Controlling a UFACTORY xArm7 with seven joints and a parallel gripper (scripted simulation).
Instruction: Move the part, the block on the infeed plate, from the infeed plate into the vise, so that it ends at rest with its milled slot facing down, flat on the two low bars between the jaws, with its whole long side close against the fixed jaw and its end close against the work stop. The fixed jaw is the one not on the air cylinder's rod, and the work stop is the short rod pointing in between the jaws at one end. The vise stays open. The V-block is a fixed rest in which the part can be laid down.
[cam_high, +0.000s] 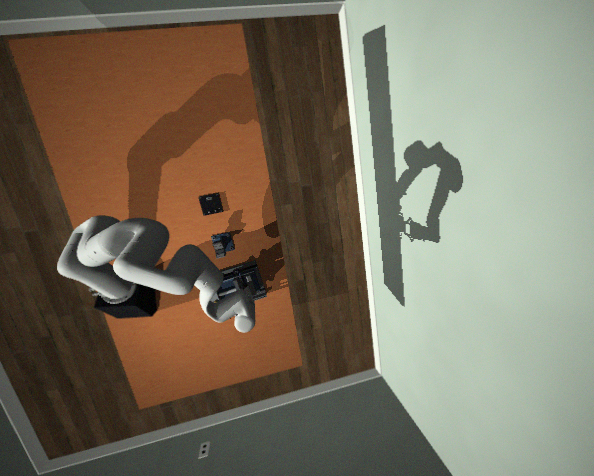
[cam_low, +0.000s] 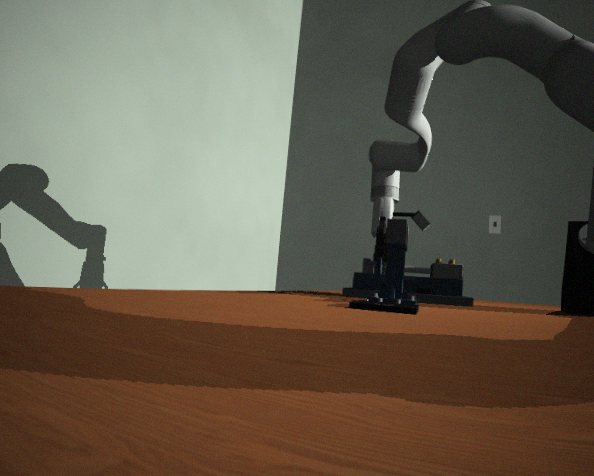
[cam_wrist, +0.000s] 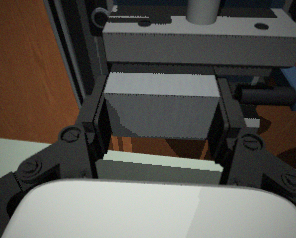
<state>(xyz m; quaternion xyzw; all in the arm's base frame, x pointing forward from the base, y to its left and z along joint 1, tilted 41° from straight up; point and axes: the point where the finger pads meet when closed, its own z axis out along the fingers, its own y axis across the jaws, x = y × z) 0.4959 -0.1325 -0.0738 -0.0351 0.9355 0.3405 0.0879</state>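
The grey part is 20 mm below my hand. From my hand the other things lie so: grey jaw: 30 mm below, 30 mm behind, 20 mm to the left; dark rail: 80 mm to the right, 70 mm below, 60 mm behind; work stop: 70 mm to the left, 20 mm below, 10 mm behind.
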